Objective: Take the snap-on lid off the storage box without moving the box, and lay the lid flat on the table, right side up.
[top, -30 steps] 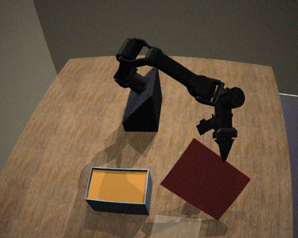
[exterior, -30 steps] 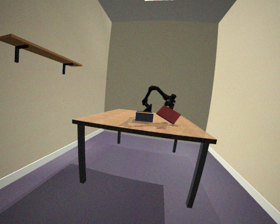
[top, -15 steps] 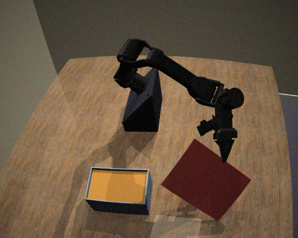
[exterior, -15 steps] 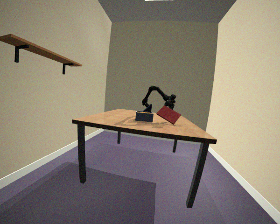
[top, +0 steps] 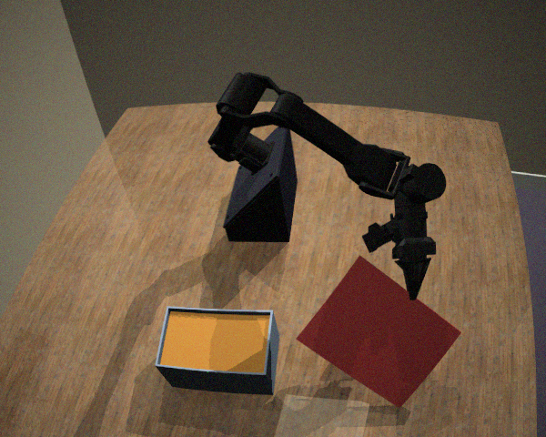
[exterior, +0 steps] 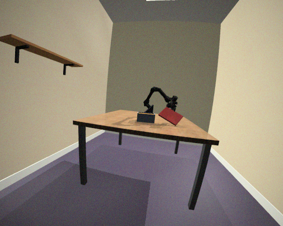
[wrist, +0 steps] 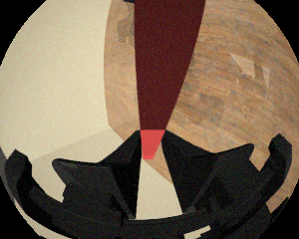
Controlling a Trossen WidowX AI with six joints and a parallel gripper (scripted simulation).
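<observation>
Now: the red lid 60 mm ahead of my gripper tip, 40 mm to the right of it and 40 mm below it. The rest, counted from my gripper tip: storage box (330 mm to the right, 110 mm ahead, 90 mm below).
</observation>
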